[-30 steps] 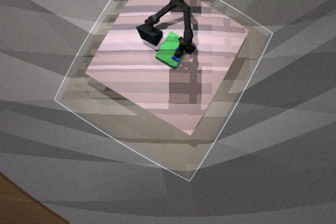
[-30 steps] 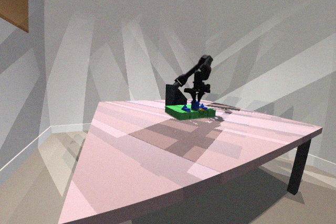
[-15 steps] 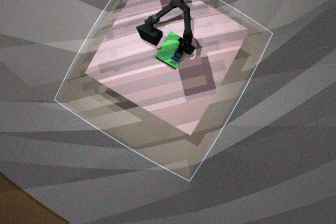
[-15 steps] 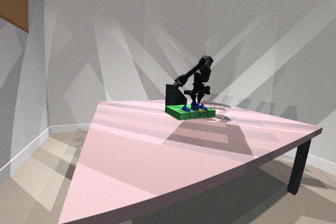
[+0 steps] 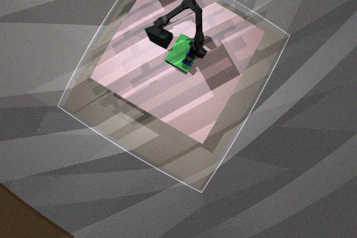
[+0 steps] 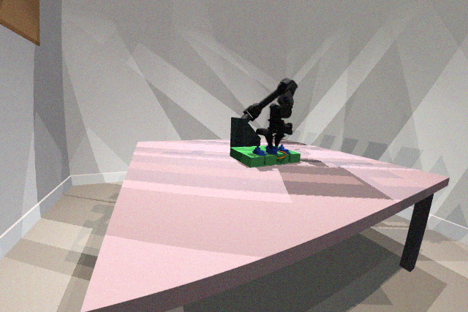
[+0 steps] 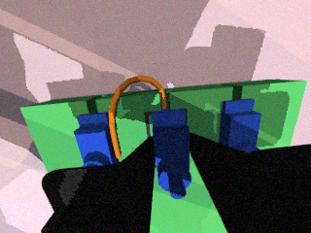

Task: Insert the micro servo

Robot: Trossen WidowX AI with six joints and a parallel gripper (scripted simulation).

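Now: gripper tip 12 cm past the green deck and 5 cm above it.
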